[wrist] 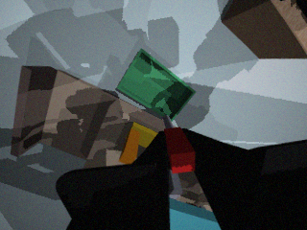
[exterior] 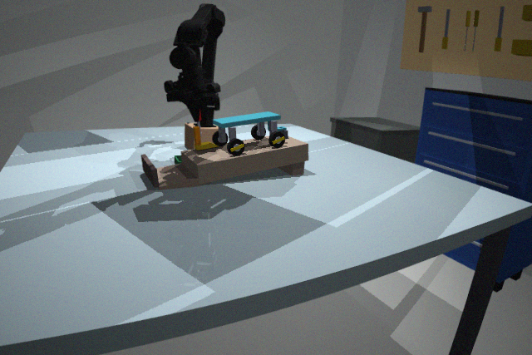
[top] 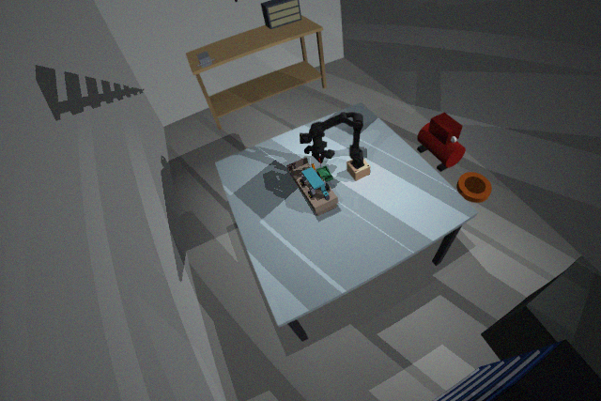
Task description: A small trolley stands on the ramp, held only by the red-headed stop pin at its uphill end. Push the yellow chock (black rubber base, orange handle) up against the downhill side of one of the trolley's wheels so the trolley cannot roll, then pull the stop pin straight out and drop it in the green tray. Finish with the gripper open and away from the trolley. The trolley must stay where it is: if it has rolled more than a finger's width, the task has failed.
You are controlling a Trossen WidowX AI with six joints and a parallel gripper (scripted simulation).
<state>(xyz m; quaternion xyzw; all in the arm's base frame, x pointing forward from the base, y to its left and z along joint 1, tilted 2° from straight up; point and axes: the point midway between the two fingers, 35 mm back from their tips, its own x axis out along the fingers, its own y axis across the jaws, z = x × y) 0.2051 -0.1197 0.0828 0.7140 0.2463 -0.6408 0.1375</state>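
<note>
The red-headed stop pin lies right at my gripper tip. Also, from my gripper tip: blue-topped trolley 110 mm ahead, 100 mm to the left, 20 mm below; then green tray 20 mm behind, 140 mm below; then yellow chock 50 mm ahead, 50 mm below.
</note>
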